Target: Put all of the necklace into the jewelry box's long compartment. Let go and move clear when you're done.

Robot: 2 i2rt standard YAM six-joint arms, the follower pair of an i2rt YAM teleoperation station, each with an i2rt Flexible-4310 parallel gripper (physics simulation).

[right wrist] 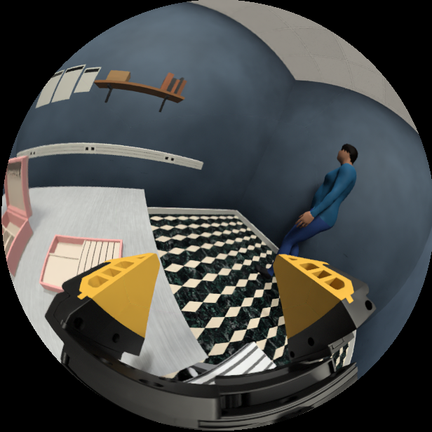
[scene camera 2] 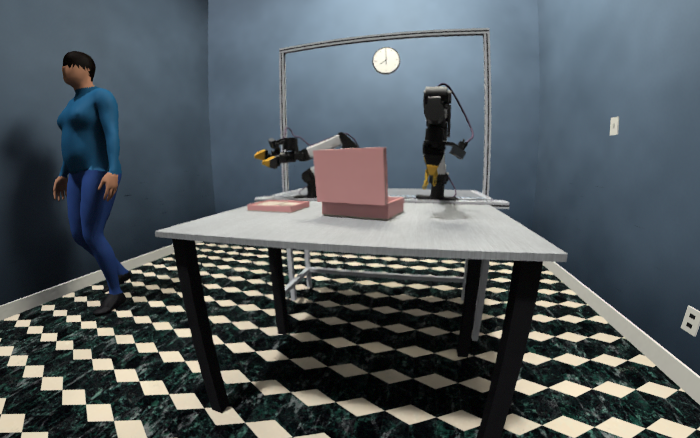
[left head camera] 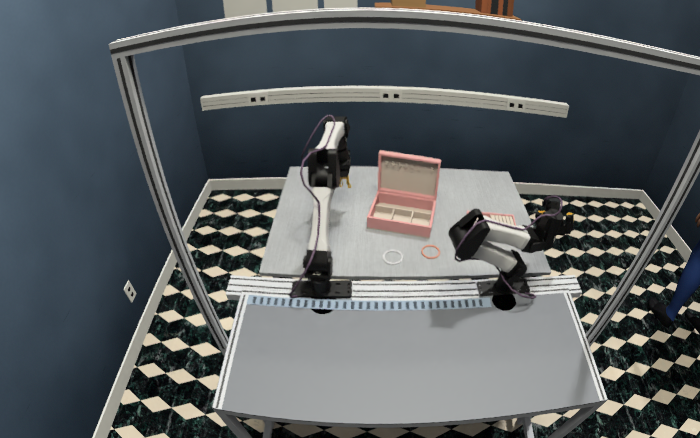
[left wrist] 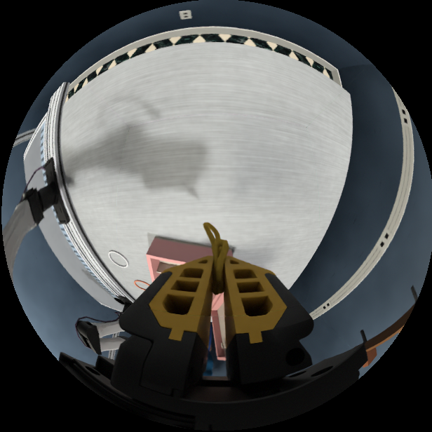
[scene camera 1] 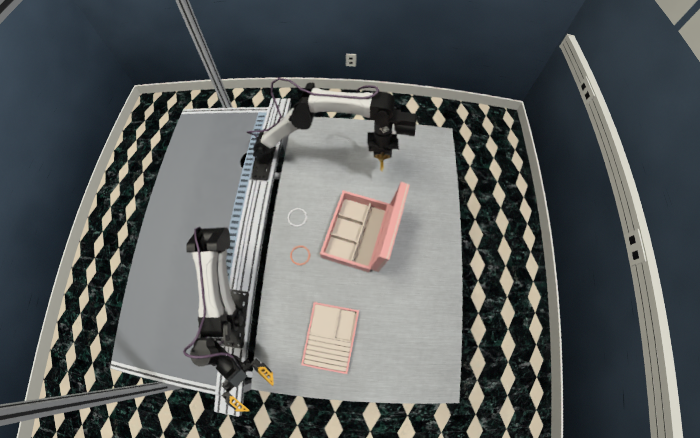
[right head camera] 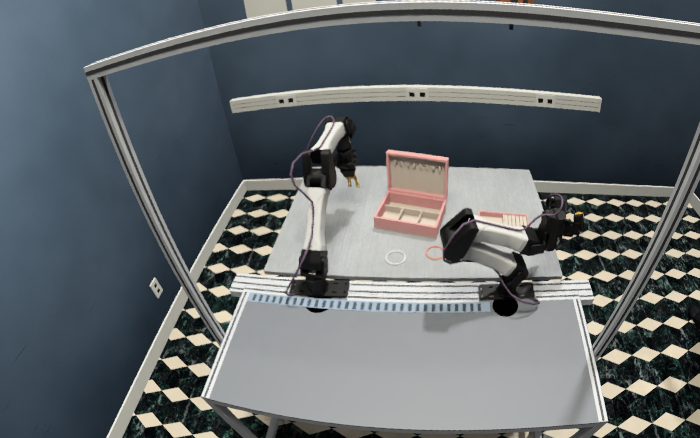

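Pixels of known places: left gripper, fingertip midpoint: (scene camera 2: 431,175) (left head camera: 343,178) (scene camera 1: 382,157) (right head camera: 351,178); right gripper, fingertip midpoint: (scene camera 2: 258,159) (scene camera 1: 261,398) (right head camera: 566,212); left arm's base, link origin: (scene camera 2: 437,198) (left head camera: 321,290) (scene camera 1: 264,159) (right head camera: 319,289); right arm's base, link origin: (scene camera 2: 313,197) (left head camera: 503,288) (scene camera 1: 236,319) (right head camera: 506,292).
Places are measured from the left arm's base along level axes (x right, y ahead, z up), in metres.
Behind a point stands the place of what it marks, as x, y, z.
My left gripper (scene camera 1: 382,156) @(0.057, 0.459, 0.131) (left wrist: 218,260) is shut on the yellow necklace (left head camera: 348,182) @(0.076, 0.453, 0.116) (right head camera: 357,181) @(0.075, 0.454, 0.119) (scene camera 1: 382,166) @(0.077, 0.462, 0.107) (scene camera 2: 425,180) @(0.076, 0.461, 0.114). In the left wrist view, its thin loops stick out past the fingertips. The left gripper hangs above the table, beside the open pink jewelry box (left head camera: 397,227) @(0.262, 0.298, 0.017) (scene camera 1: 346,262) @(0.409, 0.356, 0.037) (scene camera 2: 351,175) @(0.304, 0.504, 0.130) and apart from it. In scene camera 1, the empty long compartment (scene camera 1: 372,232) @(0.283, 0.441, -0.006) runs along the lid side, beside three small compartments. My right gripper (scene camera 1: 260,397) @(0.850, 0.155, 0.203) (right wrist: 216,261) is open and empty, beyond the table's edge.
A pink divided tray (scene camera 1: 308,334) @(0.655, 0.248, 0.014) lies on the grey table (scene camera 1: 412,335) @(0.641, 0.591, -0.012). A white ring (scene camera 1: 288,216) @(0.239, 0.133, -0.008) and an orange ring (scene camera 1: 290,255) @(0.386, 0.158, -0.008) lie between the box and the arm rail. The box lid stands upright. A person (scene camera 2: 90,123) (right wrist: 337,192) stands beyond the table.
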